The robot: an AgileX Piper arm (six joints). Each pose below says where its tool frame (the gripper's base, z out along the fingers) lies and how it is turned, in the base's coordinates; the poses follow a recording.
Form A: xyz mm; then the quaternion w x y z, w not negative.
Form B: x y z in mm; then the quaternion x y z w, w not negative. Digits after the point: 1 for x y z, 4 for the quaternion.
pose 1, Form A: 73.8 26.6 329.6 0.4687 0.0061 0.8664 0.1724
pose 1, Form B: 73.8 26.6 329.6 0.0061 0.8664 0.1724 0.4687
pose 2, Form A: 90.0 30.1 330.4 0.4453 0.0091 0.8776 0.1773
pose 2, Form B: 90.0 30.1 330.4 0.0091 0.8776 0.1773 0.4453
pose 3, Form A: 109.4 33.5 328.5 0.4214 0.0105 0.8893 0.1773
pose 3, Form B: 109.4 33.5 328.5 0.0105 0.8893 0.1773 0.4214
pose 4, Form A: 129.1 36.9 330.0 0.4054 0.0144 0.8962 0.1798
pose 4, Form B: 129.1 36.9 330.0 0.0144 0.8962 0.1798 0.4054
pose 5, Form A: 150.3 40.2 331.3 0.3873 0.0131 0.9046 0.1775
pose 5, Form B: 150.3 40.2 331.3 0.0131 0.9046 0.1775 0.3873
